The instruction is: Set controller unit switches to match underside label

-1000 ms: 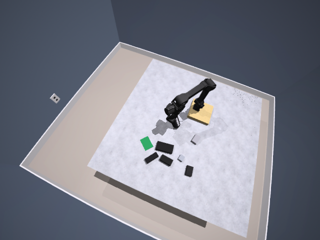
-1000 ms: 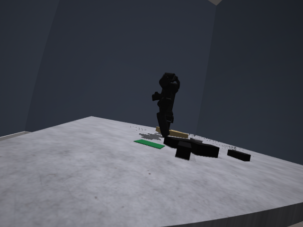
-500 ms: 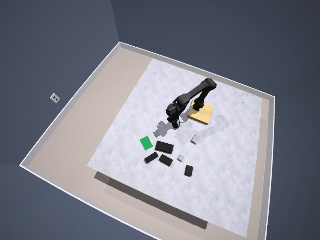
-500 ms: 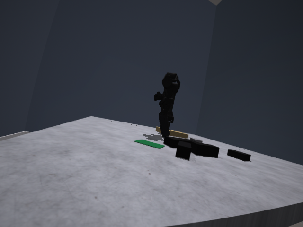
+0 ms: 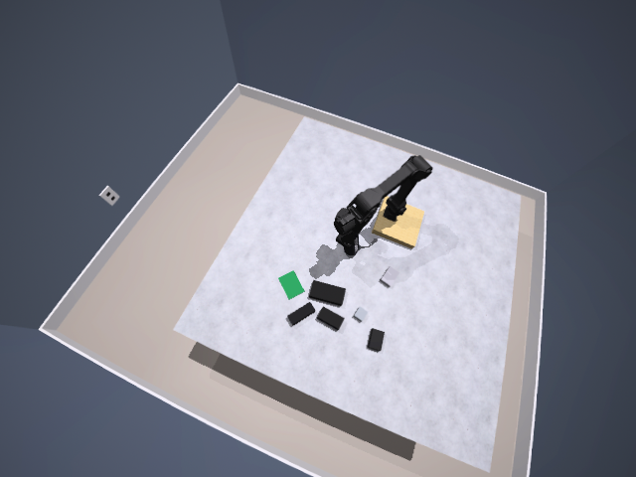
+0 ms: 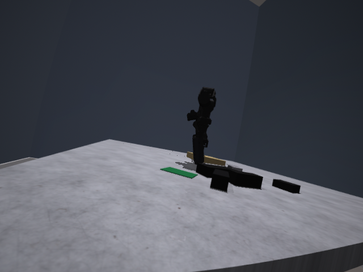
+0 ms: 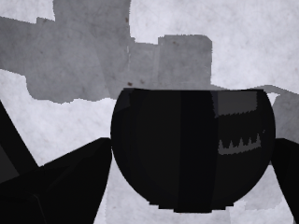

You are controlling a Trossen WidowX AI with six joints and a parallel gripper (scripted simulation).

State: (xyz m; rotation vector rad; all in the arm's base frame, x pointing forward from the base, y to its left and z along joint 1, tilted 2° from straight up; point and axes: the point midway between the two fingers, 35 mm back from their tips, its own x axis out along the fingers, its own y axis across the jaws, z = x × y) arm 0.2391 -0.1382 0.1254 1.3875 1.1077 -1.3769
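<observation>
Right now my gripper tip is 22 cm to the right of the light grey block, 12 cm above it and 5 cm short of it. Also, from my gripper tip: small grey cube: 26 cm ahead, 16 cm to the left, 12 cm below; then flat green plate: 26 cm ahead, 16 cm to the right, 14 cm below.
</observation>
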